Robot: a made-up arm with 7 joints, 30 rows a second.
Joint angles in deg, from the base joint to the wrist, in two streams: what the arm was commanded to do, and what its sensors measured. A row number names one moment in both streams.
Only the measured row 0 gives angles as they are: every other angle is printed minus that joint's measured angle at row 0.
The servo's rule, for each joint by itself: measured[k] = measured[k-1] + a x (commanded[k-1-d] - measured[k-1]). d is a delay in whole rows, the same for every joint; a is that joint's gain. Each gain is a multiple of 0.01, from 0.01 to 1. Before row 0 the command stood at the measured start. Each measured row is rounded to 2 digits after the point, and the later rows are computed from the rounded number. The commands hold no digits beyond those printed.
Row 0, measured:
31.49 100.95 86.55 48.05 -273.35 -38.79 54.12
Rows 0 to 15, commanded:
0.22 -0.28 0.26 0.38 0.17 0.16 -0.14
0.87 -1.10 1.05 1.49 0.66 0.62 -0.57
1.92 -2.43 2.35 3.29 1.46 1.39 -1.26
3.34 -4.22 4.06 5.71 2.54 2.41 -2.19
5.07 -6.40 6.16 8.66 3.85 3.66 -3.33
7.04 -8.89 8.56 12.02 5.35 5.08 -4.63
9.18 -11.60 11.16 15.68 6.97 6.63 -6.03
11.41 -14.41 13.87 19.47 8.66 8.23 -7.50
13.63 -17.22 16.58 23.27 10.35 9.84 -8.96
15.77 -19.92 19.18 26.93 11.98 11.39 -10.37
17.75 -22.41 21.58 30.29 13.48 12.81 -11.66
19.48 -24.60 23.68 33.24 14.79 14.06 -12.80
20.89 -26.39 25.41 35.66 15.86 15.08 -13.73
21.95 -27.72 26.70 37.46 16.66 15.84 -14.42
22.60 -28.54 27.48 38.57 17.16 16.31 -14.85
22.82 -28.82 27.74 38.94 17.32 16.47 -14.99
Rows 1 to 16, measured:
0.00 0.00 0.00 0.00 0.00 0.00 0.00
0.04 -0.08 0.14 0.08 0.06 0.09 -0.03
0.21 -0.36 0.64 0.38 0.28 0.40 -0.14
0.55 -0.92 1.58 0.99 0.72 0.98 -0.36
1.11 -1.81 2.94 1.98 1.39 1.82 -0.73
1.90 -3.05 4.71 3.38 2.30 2.91 -1.25
2.93 -4.63 6.83 5.19 3.43 4.19 -1.93
4.18 -6.51 9.21 7.39 4.74 5.63 -2.75
5.63 -8.64 11.77 9.93 6.19 7.16 -3.70
7.23 -10.96 14.42 12.73 7.73 8.74 -4.75
8.94 -13.38 17.04 15.71 9.30 10.30 -5.87
10.70 -15.82 19.54 18.77 10.85 11.78 -7.03
12.46 -18.19 21.82 21.81 12.31 13.13 -8.18
14.15 -20.40 23.79 24.72 13.62 14.28 -9.29
15.71 -22.38 25.39 27.40 14.74 15.20 -10.32
17.09 -24.04 26.54 29.75 15.64 15.85 -11.23
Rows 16 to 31, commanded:
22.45 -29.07 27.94 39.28 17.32 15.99 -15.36
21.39 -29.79 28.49 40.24 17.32 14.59 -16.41
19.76 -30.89 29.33 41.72 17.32 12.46 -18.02
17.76 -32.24 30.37 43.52 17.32 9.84 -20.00
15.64 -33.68 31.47 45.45 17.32 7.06 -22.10
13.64 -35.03 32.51 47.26 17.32 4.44 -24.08
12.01 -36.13 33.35 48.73 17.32 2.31 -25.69
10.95 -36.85 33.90 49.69 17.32 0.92 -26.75
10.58 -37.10 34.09 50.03 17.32 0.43 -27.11
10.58 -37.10 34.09 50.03 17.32 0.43 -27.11
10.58 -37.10 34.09 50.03 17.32 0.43 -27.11
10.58 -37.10 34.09 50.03 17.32 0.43 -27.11
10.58 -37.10 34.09 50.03 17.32 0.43 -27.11
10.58 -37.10 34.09 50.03 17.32 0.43 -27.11
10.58 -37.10 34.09 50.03 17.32 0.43 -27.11
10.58 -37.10 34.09 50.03 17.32 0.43 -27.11
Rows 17 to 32, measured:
18.24 -25.33 27.20 31.68 16.26 16.22 -11.98
19.08 -26.34 27.61 33.28 16.65 16.08 -12.66
19.54 -27.27 28.09 34.74 16.90 15.20 -13.41
19.58 -28.25 28.77 36.21 17.06 13.58 -14.33
19.22 -29.33 29.65 37.75 17.16 11.37 -15.46
18.50 -30.50 30.65 39.37 17.22 8.83 -16.79
17.53 -31.72 31.67 41.03 17.26 6.24 -18.25
16.43 -32.91 32.59 42.65 17.28 3.92 -19.74
15.33 -33.97 33.31 44.13 17.29 2.15 -21.14
14.38 -34.82 33.74 45.37 17.30 1.14 -22.33
13.62 -35.44 33.93 46.35 17.31 0.72 -23.29
13.01 -35.89 34.02 47.12 17.31 0.55 -24.05
12.52 -36.22 34.06 47.73 17.31 0.48 -24.66
12.13 -36.46 34.08 48.21 17.31 0.45 -25.15
11.82 -36.63 34.09 48.59 17.31 0.44 -25.54
11.57 -36.76 34.09 48.89 17.31 0.43 -25.85

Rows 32 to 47, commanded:
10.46 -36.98 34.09 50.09 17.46 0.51 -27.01
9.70 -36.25 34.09 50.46 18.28 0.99 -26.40
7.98 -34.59 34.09 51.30 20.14 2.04 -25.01
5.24 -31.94 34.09 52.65 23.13 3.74 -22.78
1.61 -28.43 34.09 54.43 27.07 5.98 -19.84
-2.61 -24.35 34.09 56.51 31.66 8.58 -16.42
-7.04 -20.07 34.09 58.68 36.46 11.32 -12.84
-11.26 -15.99 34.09 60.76 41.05 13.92 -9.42
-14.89 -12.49 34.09 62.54 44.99 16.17 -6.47
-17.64 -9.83 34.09 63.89 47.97 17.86 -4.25
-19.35 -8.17 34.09 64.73 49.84 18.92 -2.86
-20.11 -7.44 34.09 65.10 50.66 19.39 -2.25
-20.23 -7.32 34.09 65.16 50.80 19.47 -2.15
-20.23 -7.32 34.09 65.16 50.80 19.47 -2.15
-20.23 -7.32 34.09 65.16 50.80 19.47 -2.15
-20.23 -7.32 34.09 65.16 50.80 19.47 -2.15
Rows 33 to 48, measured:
11.37 -36.85 34.09 49.13 17.31 0.43 -26.10
11.19 -36.89 34.09 49.33 17.37 0.48 -26.28
10.89 -36.72 34.09 49.57 17.71 0.78 -26.30
10.31 -36.14 34.09 49.93 18.61 1.52 -26.04
9.30 -35.01 34.09 50.50 20.28 2.83 -25.39
7.76 -33.23 34.09 51.33 22.79 4.69 -24.28
5.69 -30.83 34.09 52.42 26.07 6.99 -22.71
3.14 -27.92 34.09 53.73 29.91 9.54 -20.74
0.26 -24.70 34.09 55.21 34.03 12.12 -18.48
-2.77 -21.40 34.09 56.75 38.09 14.51 -16.08
-5.74 -18.28 34.09 58.25 41.75 16.49 -13.71
-8.46 -15.55 34.09 59.61 44.74 17.92 -11.54
-10.79 -13.36 34.09 60.76 46.93 18.79 -9.68
-12.68 -11.73 34.09 61.68 48.36 19.19 -8.17
-14.19 -10.54 34.09 62.41 49.26 19.36 -6.97
-15.40 -9.67 34.09 62.99 49.83 19.42 -6.01

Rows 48 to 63, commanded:
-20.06 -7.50 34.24 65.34 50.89 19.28 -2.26
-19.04 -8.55 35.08 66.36 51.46 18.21 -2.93
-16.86 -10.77 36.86 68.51 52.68 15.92 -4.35
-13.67 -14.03 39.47 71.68 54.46 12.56 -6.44
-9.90 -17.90 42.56 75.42 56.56 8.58 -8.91
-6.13 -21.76 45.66 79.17 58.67 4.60 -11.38
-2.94 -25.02 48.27 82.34 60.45 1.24 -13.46
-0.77 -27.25 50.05 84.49 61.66 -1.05 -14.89
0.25 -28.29 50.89 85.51 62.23 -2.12 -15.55
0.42 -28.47 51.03 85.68 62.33 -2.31 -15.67
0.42 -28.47 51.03 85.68 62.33 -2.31 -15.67
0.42 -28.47 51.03 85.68 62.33 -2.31 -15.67
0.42 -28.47 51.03 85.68 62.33 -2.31 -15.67
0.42 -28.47 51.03 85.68 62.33 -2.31 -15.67
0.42 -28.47 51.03 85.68 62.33 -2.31 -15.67
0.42 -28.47 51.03 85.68 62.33 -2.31 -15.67
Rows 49 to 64, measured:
-16.37 -9.04 34.09 63.45 50.19 19.45 -5.24
-17.11 -8.62 34.17 63.85 50.45 19.35 -4.64
-17.50 -8.60 34.67 64.38 50.82 18.68 -4.30
-17.37 -9.19 35.87 65.25 51.51 17.05 -4.31
-16.63 -10.50 37.85 66.60 52.60 14.40 -4.74
-15.28 -12.50 40.44 68.45 54.07 10.97 -5.57
-13.45 -15.00 43.31 70.70 55.77 7.21 -6.73
-11.35 -17.71 46.04 73.14 57.50 3.69 -8.08
-9.23 -20.29 48.25 75.52 59.04 0.89 -9.44
-7.33 -22.45 49.70 77.62 60.22 -0.89 -10.66
-5.78 -24.08 50.43 79.31 61.00 -1.73 -11.66
-4.54 -25.27 50.76 80.65 61.49 -2.07 -12.46
-3.55 -26.13 50.91 81.71 61.80 -2.21 -13.10
-2.76 -26.76 50.98 82.54 62.00 -2.27 -13.61
-2.12 -27.22 51.01 83.20 62.12 -2.29 -14.02
-1.61 -27.56 51.02 83.72 62.20 -2.30 -14.35

